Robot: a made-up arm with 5 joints. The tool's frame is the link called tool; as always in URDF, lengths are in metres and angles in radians. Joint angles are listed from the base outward.
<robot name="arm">
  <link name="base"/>
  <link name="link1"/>
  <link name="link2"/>
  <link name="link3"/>
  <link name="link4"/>
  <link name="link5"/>
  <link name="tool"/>
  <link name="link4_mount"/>
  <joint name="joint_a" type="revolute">
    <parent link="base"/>
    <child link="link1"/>
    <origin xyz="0 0 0.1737"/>
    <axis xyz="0 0 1"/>
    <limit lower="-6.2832" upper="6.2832"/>
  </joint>
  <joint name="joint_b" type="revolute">
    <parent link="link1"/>
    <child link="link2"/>
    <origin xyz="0 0 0"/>
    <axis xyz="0 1 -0.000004"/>
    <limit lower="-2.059" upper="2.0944"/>
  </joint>
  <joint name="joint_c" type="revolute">
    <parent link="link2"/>
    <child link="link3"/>
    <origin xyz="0.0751 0 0.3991"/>
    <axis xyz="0 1 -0.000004"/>
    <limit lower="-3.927" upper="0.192"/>
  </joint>
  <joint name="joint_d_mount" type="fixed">
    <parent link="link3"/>
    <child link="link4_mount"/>
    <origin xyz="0.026 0 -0.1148"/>
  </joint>
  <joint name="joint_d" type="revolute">
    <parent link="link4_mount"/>
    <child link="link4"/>
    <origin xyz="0.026 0 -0.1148"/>
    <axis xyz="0 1 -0.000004"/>
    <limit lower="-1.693" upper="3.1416"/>
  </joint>
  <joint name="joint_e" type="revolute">
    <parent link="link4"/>
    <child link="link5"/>
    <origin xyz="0.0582 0 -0.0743"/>
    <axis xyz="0 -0.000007 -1"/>
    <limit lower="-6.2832" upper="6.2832"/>
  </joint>
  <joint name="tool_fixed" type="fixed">
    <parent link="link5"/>
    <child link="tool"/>
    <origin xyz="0 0 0" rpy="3.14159 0 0"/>
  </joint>
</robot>
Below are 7 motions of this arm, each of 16 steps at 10 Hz.
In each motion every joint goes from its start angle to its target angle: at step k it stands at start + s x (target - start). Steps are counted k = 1, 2, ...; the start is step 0. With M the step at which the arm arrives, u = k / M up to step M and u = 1 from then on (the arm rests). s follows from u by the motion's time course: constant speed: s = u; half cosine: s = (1 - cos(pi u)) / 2; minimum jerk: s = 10 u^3 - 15 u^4 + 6 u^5.
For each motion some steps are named. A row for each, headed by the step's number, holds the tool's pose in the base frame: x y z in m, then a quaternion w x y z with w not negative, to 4 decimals.
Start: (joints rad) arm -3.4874 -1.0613 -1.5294 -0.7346 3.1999
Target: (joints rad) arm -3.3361 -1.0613 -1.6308 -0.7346 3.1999
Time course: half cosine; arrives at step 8
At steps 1, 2, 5, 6, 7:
1: 0.2902 -0.1027 0.7192 0.1398 0.0918 -0.0185 0.9857
2: 0.2948 -0.0989 0.7192 0.1316 0.0973 -0.0188 0.9863
5: 0.3172 -0.0780 0.7188 0.0906 0.1251 -0.0189 0.9878
6: 0.3236 -0.0712 0.7186 0.0784 0.1334 -0.0185 0.9878
7: 0.3278 -0.0665 0.7183 0.0702 0.1390 -0.0181 0.9876

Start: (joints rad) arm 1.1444 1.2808 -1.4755 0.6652 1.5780
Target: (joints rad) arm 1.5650 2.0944 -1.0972 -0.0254 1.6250
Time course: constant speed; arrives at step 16
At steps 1, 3, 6, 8, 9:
1: 0.1947 0.4605 -0.1196 0.2436 0.9484 -0.1973 -0.0481
3: 0.1568 0.4329 -0.1709 0.2747 0.9446 -0.1736 -0.0460
6: 0.1039 0.3775 -0.2371 0.3209 0.9361 -0.1384 -0.0393
8: 0.0730 0.3326 -0.2733 0.3513 0.9286 -0.1152 -0.0327
9: 0.0592 0.3081 -0.2889 0.3663 0.9243 -0.1037 -0.0287

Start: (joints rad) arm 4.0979 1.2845 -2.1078 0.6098 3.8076
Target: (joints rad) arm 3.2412 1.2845 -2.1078 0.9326 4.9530
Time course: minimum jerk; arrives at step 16
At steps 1, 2, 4, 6, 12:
1: -0.3933 -0.5552 0.0361 0.0770 0.9842 0.1416 -0.0731
2: -0.3997 -0.5502 0.0358 0.0755 0.9863 0.1280 -0.0714
4: -0.4387 -0.5175 0.0337 0.0661 0.9951 0.0413 -0.0609
6: -0.5071 -0.4452 0.0299 0.0468 0.9896 -0.1297 -0.0411
12: -0.6485 -0.1236 0.0179 0.0306 -0.7296 0.6828 -0.0224

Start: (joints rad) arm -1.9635 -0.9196 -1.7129 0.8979 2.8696
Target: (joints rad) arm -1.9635 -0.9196 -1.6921 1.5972 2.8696
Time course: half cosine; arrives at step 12
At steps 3, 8, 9, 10, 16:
3: 0.0513 0.1237 0.7634 0.3184 0.5136 0.4551 -0.6540
8: 0.0426 0.1029 0.7269 0.2462 0.6189 0.5484 -0.5056
9: 0.0418 0.1009 0.7200 0.2325 0.6342 0.5619 -0.4776
10: 0.0413 0.0996 0.7145 0.2218 0.6453 0.5717 -0.4556
16: 0.0409 0.0988 0.7099 0.2126 0.6542 0.5797 -0.4368

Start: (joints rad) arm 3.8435 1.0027 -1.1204 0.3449 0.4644
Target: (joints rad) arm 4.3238 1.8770 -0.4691 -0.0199 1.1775
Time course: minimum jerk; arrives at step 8
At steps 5, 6, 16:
5: -0.0961 -0.1675 -0.1839 0.2684 -0.0296 0.8601 0.4327
6: -0.0504 -0.1075 -0.1845 0.2591 -0.0116 0.8056 0.5326
16: -0.0293 -0.0715 -0.1775 0.2437 -0.0018 0.7687 0.5914

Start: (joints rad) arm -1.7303 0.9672 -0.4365 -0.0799 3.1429
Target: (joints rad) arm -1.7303 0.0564 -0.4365 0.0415 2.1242
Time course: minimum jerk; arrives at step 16
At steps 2, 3, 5, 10, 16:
2: -0.0511 -0.3178 0.0265 0.1397 -0.7382 -0.6386 -0.1665
3: -0.0517 -0.3216 0.0360 0.1289 -0.7295 -0.6526 -0.1590
5: -0.0538 -0.3341 0.0753 0.0887 -0.6908 -0.7065 -0.1256
10: -0.0540 -0.3359 0.2438 0.0201 0.4756 0.8776 -0.0572
16: -0.0493 -0.3066 0.3233 0.0330 0.3440 0.9237 -0.1652

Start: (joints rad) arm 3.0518 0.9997 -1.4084 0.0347 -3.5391
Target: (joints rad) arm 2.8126 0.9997 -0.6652 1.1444 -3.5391
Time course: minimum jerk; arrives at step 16
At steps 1, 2, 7, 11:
1: -0.5937 0.0538 0.0878 0.0444 -0.9714 -0.1504 0.1784
2: -0.5903 0.0554 0.0843 0.0416 -0.9739 -0.1491 0.1661
7: -0.4785 0.0879 0.0154 0.0480 0.9801 0.1062 0.1610
11: -0.3242 0.0953 0.0072 0.1816 0.8391 0.0469 0.5106

